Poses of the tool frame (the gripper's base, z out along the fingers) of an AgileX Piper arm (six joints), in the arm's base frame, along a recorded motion.
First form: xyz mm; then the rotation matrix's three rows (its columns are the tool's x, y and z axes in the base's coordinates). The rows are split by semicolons.
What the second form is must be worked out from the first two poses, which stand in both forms.
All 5 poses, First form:
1: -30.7 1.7 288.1; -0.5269 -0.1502 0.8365; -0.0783 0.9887 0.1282; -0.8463 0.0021 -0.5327
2: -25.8 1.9 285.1; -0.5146 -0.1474 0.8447; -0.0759 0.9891 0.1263; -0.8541 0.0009 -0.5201
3: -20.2 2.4 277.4; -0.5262 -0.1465 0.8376; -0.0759 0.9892 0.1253; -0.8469 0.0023 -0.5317
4: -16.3 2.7 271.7; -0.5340 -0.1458 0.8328; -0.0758 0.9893 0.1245; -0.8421 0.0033 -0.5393
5: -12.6 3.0 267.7; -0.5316 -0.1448 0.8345; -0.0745 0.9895 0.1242; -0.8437 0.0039 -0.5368
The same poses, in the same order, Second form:
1: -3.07 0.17 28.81; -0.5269 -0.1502 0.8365; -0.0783 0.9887 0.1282; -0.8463 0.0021 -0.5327
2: -2.58 0.19 28.51; -0.5146 -0.1474 0.8447; -0.0759 0.9891 0.1263; -0.8541 0.0009 -0.5201
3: -2.02 0.24 27.74; -0.5262 -0.1465 0.8376; -0.0759 0.9892 0.1253; -0.8469 0.0023 -0.5317
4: -1.63 0.27 27.17; -0.5340 -0.1458 0.8328; -0.0758 0.9893 0.1245; -0.8421 0.0033 -0.5393
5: -1.26 0.30 26.77; -0.5316 -0.1448 0.8345; -0.0745 0.9895 0.1242; -0.8437 0.0039 -0.5368
